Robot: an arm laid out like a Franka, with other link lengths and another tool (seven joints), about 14 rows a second.
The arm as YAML. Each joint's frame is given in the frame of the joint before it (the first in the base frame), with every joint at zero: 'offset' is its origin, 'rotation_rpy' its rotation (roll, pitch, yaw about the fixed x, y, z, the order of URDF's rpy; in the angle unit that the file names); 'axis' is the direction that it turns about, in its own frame. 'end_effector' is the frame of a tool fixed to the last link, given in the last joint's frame.
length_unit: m
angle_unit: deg
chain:
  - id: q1
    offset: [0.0, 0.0, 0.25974]
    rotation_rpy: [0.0, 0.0, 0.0]
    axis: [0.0, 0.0, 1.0]
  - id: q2
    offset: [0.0, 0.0, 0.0]
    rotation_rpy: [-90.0, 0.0, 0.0]
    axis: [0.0, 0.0, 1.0]
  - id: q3
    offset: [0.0, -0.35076, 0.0]
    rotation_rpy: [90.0, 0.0, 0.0]
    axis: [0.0, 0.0, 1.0]
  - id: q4
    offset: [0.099, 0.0, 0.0]
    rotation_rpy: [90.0, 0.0, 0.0]
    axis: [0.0, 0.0, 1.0]
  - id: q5
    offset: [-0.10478, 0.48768, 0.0]
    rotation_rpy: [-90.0, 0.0, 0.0]
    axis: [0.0, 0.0, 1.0]
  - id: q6
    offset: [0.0, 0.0, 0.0]
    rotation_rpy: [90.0, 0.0, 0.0]
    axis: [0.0, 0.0, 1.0]
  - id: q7
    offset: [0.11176, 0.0, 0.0]
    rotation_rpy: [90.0, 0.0, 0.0]
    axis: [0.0, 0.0, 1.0]
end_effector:
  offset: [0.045, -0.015, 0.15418]
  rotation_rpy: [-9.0, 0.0, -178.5]
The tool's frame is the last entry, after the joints.
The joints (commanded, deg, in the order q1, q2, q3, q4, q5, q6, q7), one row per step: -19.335, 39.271, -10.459, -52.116, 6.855, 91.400, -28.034; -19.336, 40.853, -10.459, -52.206, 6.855, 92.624, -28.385; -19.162, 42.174, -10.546, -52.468, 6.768, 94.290, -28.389; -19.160, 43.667, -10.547, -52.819, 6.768, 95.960, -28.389; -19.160, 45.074, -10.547, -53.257, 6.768, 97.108, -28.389; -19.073, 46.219, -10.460, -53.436, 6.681, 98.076, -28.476; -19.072, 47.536, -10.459, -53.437, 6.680, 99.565, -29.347; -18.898, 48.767, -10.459, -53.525, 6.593, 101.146, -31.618; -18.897, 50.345, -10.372, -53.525, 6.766, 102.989, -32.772; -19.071, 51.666, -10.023, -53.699, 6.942, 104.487, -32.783; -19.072, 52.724, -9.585, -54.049, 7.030, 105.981, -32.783; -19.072, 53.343, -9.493, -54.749, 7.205, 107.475, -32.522; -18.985, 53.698, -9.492, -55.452, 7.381, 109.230, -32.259
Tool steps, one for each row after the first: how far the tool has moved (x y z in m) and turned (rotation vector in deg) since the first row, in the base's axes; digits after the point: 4 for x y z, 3 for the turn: 0.0064, -0.0026, -0.0237, -0.004, 0.487, 0.336; 0.0131, -0.0042, -0.0442, -0.352, 0.549, 0.425; 0.0188, -0.0072, -0.0686, -0.475, 0.790, 0.395; 0.0222, -0.0094, -0.0940, -0.346, 1.489, 0.356; 0.0259, -0.0089, -0.1129, -0.357, 1.890, 0.595; 0.0300, -0.0102, -0.1313, -0.607, 1.820, 1.490; 0.0342, -0.0079, -0.1492, -0.961, 1.720, 3.968; 0.0387, -0.0080, -0.1714, -1.084, 1.488, 5.183; 0.0417, -0.0084, -0.1922, -0.860, 1.383, 5.208; 0.0452, -0.0053, -0.2108, -0.653, 1.202, 5.432; 0.0463, -0.0057, -0.2253, -0.627, 0.982, 5.103; 0.0482, -0.0061, -0.2347, -0.894, 0.320, 4.795
